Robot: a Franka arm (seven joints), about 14 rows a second.
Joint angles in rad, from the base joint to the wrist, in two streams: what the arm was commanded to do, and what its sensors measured. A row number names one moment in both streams.
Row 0, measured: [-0.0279 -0.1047 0.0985 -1.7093 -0.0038 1.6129 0.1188]
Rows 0 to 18, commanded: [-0.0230 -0.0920 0.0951 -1.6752 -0.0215 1.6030 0.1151]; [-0.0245 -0.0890 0.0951 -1.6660 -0.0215 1.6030 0.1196]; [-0.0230 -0.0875 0.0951 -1.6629 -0.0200 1.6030 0.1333]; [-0.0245 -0.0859 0.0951 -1.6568 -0.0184 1.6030 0.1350]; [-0.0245 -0.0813 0.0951 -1.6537 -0.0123 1.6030 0.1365]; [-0.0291 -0.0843 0.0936 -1.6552 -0.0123 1.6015 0.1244]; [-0.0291 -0.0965 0.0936 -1.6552 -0.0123 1.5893 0.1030]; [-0.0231 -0.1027 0.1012 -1.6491 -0.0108 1.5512 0.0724]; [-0.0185 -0.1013 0.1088 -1.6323 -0.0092 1.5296 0.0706]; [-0.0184 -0.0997 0.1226 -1.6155 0.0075 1.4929 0.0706]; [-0.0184 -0.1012 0.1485 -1.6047 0.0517 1.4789 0.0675]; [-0.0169 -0.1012 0.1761 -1.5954 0.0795 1.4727 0.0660]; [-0.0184 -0.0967 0.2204 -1.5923 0.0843 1.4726 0.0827]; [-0.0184 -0.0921 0.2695 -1.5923 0.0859 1.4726 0.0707]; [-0.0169 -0.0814 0.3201 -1.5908 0.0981 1.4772 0.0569]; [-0.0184 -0.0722 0.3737 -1.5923 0.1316 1.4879 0.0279]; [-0.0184 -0.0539 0.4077 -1.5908 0.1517 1.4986 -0.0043]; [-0.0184 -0.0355 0.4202 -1.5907 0.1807 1.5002 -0.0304]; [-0.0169 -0.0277 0.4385 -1.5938 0.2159 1.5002 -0.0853]
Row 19, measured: [-0.0087 -0.0691 0.4227 -1.6146 0.1560 1.4974 0.0223]
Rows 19 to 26, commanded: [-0.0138 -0.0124 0.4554 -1.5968 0.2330 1.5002 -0.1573]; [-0.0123 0.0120 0.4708 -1.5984 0.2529 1.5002 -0.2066]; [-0.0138 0.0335 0.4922 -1.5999 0.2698 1.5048 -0.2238]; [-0.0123 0.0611 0.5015 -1.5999 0.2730 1.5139 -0.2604]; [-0.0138 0.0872 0.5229 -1.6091 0.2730 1.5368 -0.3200]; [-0.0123 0.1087 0.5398 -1.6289 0.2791 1.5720 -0.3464]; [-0.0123 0.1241 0.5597 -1.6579 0.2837 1.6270 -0.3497]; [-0.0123 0.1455 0.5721 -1.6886 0.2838 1.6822 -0.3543]
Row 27, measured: [-0.0084 0.1097 0.5457 -1.6470 0.2583 1.6034 -0.3108]
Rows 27 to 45, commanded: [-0.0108 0.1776 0.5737 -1.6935 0.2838 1.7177 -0.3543]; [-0.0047 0.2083 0.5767 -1.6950 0.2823 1.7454 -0.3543]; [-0.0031 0.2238 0.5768 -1.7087 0.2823 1.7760 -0.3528]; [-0.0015 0.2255 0.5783 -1.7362 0.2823 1.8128 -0.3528]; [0.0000 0.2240 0.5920 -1.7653 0.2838 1.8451 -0.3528]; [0.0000 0.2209 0.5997 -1.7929 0.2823 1.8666 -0.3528]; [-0.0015 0.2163 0.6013 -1.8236 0.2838 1.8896 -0.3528]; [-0.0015 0.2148 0.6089 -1.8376 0.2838 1.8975 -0.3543]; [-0.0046 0.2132 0.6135 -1.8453 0.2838 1.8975 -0.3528]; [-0.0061 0.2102 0.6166 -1.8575 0.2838 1.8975 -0.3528]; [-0.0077 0.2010 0.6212 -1.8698 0.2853 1.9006 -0.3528]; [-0.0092 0.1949 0.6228 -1.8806 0.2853 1.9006 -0.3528]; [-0.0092 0.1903 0.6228 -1.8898 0.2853 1.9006 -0.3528]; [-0.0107 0.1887 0.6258 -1.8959 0.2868 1.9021 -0.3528]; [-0.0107 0.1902 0.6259 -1.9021 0.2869 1.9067 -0.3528]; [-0.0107 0.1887 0.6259 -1.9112 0.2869 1.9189 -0.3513]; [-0.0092 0.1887 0.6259 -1.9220 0.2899 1.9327 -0.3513]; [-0.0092 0.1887 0.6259 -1.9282 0.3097 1.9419 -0.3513]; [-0.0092 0.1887 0.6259 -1.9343 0.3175 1.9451 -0.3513]
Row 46, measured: [-0.0021 0.2232 0.6231 -1.8927 0.2752 1.9185 -0.3317]
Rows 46 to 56, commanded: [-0.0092 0.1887 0.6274 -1.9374 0.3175 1.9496 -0.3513]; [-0.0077 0.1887 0.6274 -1.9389 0.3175 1.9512 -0.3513]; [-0.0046 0.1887 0.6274 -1.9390 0.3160 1.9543 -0.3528]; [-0.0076 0.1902 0.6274 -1.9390 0.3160 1.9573 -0.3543]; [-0.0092 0.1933 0.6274 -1.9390 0.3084 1.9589 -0.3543]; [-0.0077 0.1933 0.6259 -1.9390 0.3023 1.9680 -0.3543]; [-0.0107 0.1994 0.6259 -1.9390 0.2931 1.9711 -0.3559]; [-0.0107 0.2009 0.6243 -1.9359 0.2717 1.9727 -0.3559]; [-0.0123 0.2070 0.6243 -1.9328 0.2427 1.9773 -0.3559]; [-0.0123 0.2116 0.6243 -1.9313 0.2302 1.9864 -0.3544]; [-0.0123 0.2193 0.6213 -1.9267 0.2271 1.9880 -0.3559]
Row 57, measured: [-0.0071 0.2222 0.6229 -1.9182 0.2481 1.9669 -0.3332]
